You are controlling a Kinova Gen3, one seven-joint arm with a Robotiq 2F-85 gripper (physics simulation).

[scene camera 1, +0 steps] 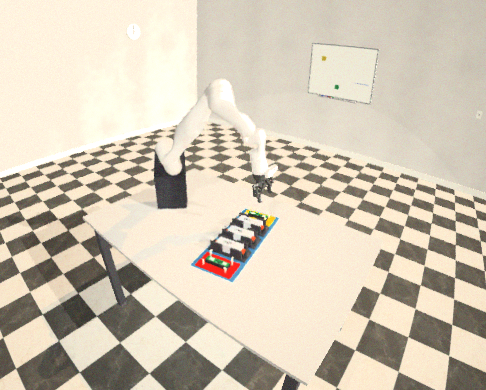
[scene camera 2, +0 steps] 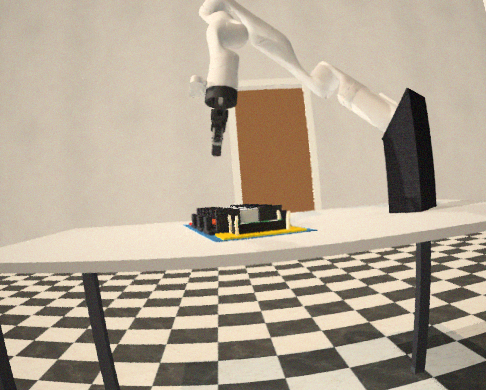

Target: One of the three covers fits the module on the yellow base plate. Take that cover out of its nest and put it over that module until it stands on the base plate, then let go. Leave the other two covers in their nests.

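Places are measured from the arm's base along level axes (x ahead, y left, z up), in metres.
Pixels of known places: gripper, fingertip midpoint: (scene camera 1: pixel 265 197) (scene camera 2: pixel 216 150); arm's base at its link origin: (scene camera 1: pixel 173 166) (scene camera 2: pixel 397 123).
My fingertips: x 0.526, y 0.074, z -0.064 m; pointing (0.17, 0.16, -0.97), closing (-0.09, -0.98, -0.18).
Ahead of a thing's pixels: the offset from my fingertips to its middle. "*": to the spot under its first point.
Three covers @(* 0.047 m back, 0.052 m right, 0.134 m down) (scene camera 1: pixel 250 222) @(0.052 m back, 0.143 m right, 0.154 m down) (scene camera 1: pixel 241 233) @(* 0.037 m back, 0.265 m right, 0.134 m down) (scene camera 1: pixel 229 245), dark with pale tops, sit in a row in their nests with orange-red marks at one end. In the scene camera 2 view they overlap, and the nearest cover @(* 0.064 m back, 0.011 m right, 0.150 m down) (scene camera 2: pixel 249 216) shows its pale face. The yellow base plate @(0.067 m back, 0.073 m left, 0.180 m down) (scene camera 1: pixel 272 220) (scene camera 2: pixel 265 234) lies at the far end of the row in the scene camera 1 view, with a green module @(* 0.063 m back, 0.071 m left, 0.163 m down) (scene camera 1: pixel 258 215) between pale posts and no cover over it. My gripper (scene camera 1: pixel 265 195) (scene camera 2: pixel 216 152) is open and empty, pointing down, high above the board and apart from every cover.
A blue board (scene camera 1: pixel 248 256) (scene camera 2: pixel 200 232) carries the nests and plates. A red base plate @(* 0.035 m ahead, 0.370 m right, 0.178 m down) (scene camera 1: pixel 230 272) at its near end bears another green module (scene camera 1: pixel 218 261) between white posts. The black robot pedestal (scene camera 1: pixel 171 190) (scene camera 2: pixel 410 165) stands at the table's side.
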